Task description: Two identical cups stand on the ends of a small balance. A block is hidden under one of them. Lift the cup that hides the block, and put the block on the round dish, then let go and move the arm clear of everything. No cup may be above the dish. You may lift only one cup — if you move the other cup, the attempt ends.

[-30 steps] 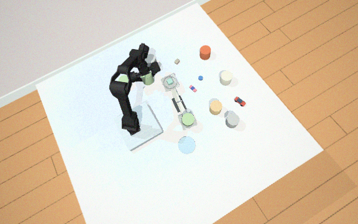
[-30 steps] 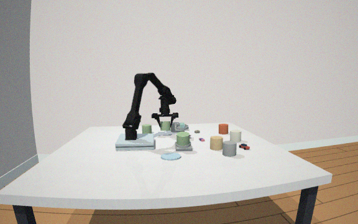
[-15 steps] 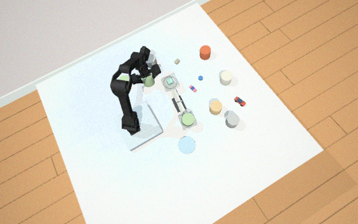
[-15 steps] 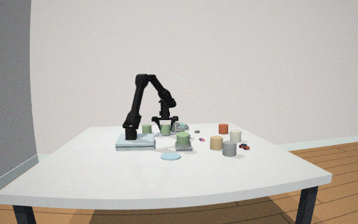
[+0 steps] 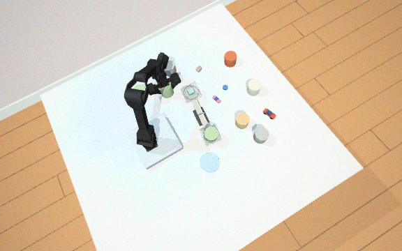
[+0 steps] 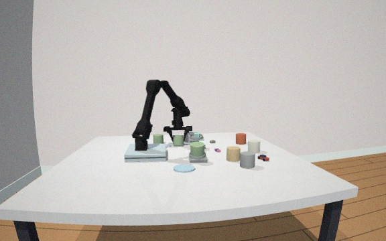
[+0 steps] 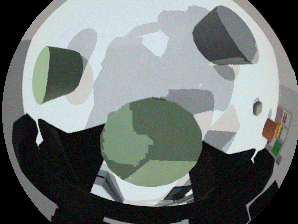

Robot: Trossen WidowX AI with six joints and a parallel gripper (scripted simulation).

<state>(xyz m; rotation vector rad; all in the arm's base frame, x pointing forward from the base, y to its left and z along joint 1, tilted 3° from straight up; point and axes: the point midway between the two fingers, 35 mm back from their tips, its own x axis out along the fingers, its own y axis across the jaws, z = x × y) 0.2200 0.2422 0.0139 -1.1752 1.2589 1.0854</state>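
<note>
Now: the mint-green block 11 cm ahead of my gripper tip, 11 cm to the right of it and 6 cm above it. Round my gripper tip: pink and blue eraser (22 cm ahead, 19 cm to the right, 2 cm below); balance beam (9 cm ahead, 23 cm to the right, 1 cm above); small balance (10 cm ahead, 23 cm to the right).
</note>
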